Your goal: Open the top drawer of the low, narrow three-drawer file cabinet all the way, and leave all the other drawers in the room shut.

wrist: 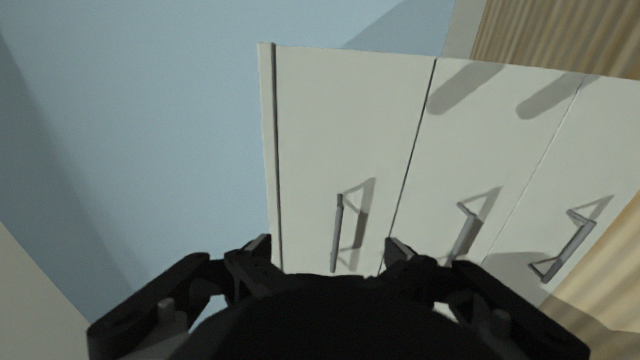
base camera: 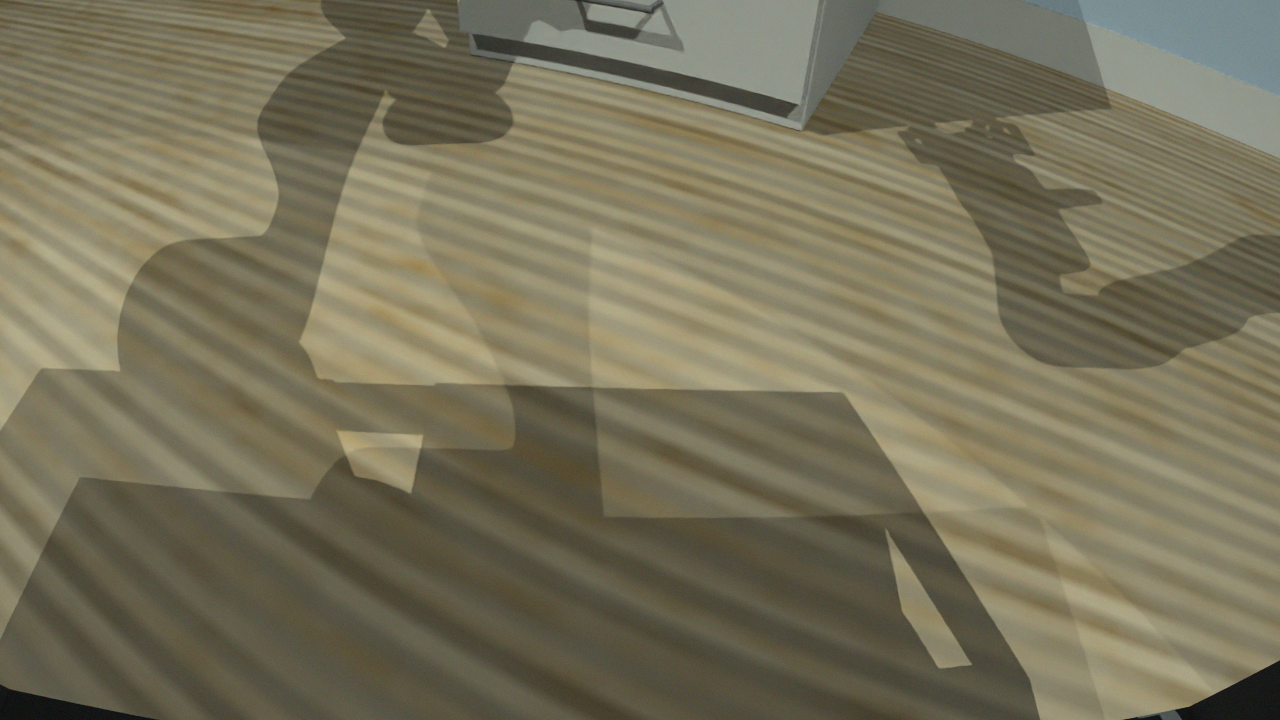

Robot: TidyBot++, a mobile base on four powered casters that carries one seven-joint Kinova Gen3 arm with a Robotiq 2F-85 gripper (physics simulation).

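Places are measured from the arm's base along level axes (x ahead, y left, z up), in metres.
Pixels of known places: gripper, fingertip midpoint: (wrist: 327,248).
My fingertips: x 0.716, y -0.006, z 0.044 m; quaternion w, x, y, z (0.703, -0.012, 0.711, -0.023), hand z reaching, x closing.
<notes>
Behind a point stands the place of what it marks.
The white three-drawer file cabinet (base camera: 733,53) @(z -0.319, x 0.785, y -0.112 m) (wrist: 267,125) @(z 0.117, x 0.785, y -0.112 m) shows its lower front at the top of the base camera view. In the wrist view it appears turned sideways, its top edge to the left. The top drawer (wrist: 345,115) @(z 0.032, x 0.778, y -0.126 m) is the leftmost front and is shut, with a grey bar handle (wrist: 337,230) @(z 0.030, x 0.805, y 0.003 m). The middle drawer (wrist: 462,145) @(z -0.102, x 0.788, y -0.106 m) and bottom drawer (wrist: 570,150) @(z -0.232, x 0.786, y -0.110 m) look shut too. My gripper (wrist: 327,248) @(z 0.044, x 0.716, y -0.006 m) is open and empty. It faces the top drawer, and the handle appears in line between its fingertips, beyond them. The gripper does not show in the base camera view.
A blue wall (base camera: 1190,35) @(z -0.272, x 1.027, y -0.861 m) (wrist: 150,125) @(z 0.773, x 1.351, y -0.222 m) with a pale baseboard (base camera: 1154,67) @(z -0.336, x 1.031, y -0.825 m) stands behind the cabinet. Wood floor (base camera: 716,295) @(z -0.397, x 0.501, y -0.076 m) (wrist: 560,30) @(z -0.396, x 0.938, y -0.383 m) lies in front of and beside it, crossed by shadows of the base and arm. A pale surface shows at the wrist view's lower left.
</notes>
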